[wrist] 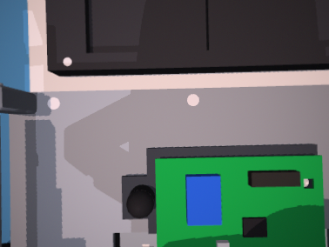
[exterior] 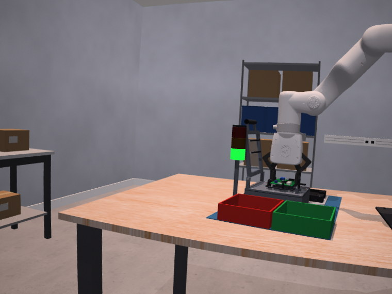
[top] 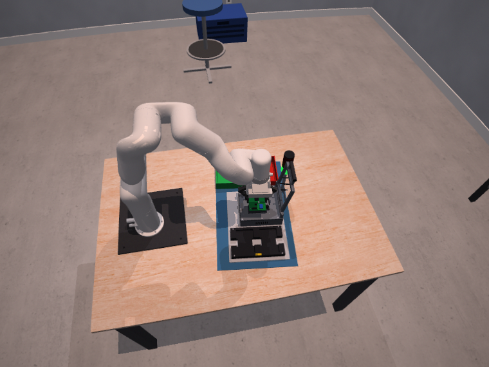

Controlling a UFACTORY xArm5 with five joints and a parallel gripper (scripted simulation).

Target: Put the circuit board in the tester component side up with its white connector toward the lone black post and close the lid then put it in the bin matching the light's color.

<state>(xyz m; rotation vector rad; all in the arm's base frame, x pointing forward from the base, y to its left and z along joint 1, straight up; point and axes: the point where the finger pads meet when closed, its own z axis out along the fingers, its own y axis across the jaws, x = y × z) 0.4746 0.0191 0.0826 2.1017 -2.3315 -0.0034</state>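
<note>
Right now the green bin is 21 cm to the left of my hand, 9 cm behind it and 8 cm below it. Also, from my hand: red bin: 20 cm to the left, 8 cm below, 6 cm ahead; lid: 12 cm ahead, 10 cm above, 1 cm to the right; green circuit board: 1 cm below.
</note>
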